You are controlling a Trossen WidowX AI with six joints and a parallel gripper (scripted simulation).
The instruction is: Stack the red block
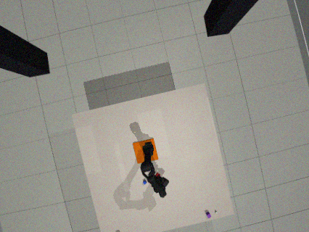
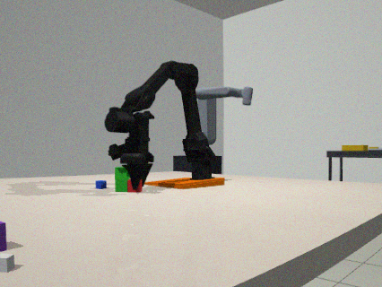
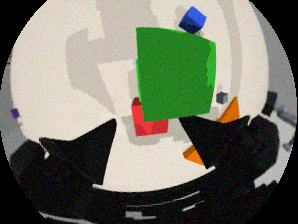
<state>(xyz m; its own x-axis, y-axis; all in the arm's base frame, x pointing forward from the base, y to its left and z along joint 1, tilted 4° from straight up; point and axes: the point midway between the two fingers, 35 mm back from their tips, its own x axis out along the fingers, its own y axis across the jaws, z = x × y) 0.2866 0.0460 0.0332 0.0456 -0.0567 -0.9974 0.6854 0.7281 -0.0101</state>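
My gripper tip is now 1 cm to the left of the red block, 1 cm below it and 1 cm short of it. The rest, counted from my gripper tip: blue block (14 cm to the right, 5 cm ahead); then purple block (46 cm ahead, 41 cm to the left, 1 cm above).
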